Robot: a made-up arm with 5 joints. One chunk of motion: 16 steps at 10 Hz.
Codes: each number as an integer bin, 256 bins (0 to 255) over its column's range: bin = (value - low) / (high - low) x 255, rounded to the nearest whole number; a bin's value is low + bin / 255 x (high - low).
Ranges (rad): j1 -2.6..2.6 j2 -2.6..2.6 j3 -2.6..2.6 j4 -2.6..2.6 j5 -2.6..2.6
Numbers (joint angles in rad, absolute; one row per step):
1: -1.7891 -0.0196 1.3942 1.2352 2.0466
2: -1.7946 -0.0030 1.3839 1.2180 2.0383
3: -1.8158 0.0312 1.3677 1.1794 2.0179
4: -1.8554 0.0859 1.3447 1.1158 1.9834
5: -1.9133 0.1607 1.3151 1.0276 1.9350
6: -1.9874 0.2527 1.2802 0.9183 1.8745
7: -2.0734 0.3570 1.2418 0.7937 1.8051
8: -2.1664 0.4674 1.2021 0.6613 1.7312
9: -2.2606 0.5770 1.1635 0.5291 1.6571
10: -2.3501 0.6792 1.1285 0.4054 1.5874
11: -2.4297 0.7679 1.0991 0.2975 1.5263
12: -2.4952 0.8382 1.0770 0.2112 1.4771
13: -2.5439 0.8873 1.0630 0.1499 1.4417
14: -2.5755 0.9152 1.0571 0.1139 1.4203
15: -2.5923 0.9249 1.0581 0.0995 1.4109
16: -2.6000 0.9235 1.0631 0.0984 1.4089
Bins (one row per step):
1: 40 127 196 188 228
2: 39 127 195 187 227
3: 38 129 195 185 226
4: 37 132 193 182 225
5: 34 135 192 178 222
6: 30 140 190 173 219
7: 26 145 188 166 216
8: 21 150 186 160 212
9: 17 156 185 153 209
10: 12 161 183 147 205
11: 8 165 181 142 202
12: 5 169 180 138 200
13: 3 171 180 135 198
14: 1 172 179 133 197
15: 0 173 179 132 197
16: 0 173 180 132 197

